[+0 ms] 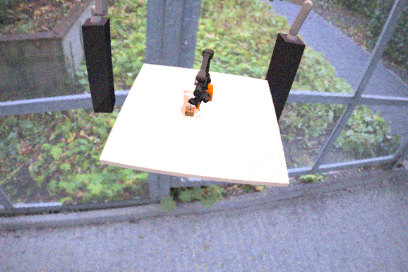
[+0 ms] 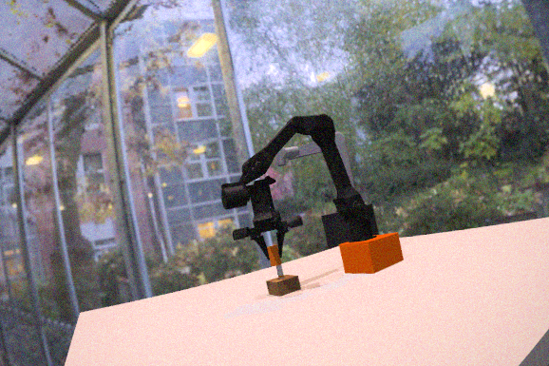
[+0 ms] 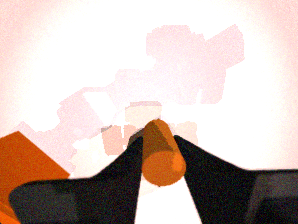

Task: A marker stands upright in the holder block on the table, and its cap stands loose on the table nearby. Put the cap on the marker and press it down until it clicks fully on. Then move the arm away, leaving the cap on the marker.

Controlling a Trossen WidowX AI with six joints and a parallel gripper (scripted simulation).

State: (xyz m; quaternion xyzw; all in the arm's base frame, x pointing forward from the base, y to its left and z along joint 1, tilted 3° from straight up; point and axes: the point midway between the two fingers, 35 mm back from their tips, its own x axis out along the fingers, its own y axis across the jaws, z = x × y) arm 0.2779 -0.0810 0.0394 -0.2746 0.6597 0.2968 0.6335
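Right now the brown holder block is 4 cm behind my gripper tip, 5 cm to the right of it and 9 cm below it. Round my gripper tip: orange cap: 1 cm above.
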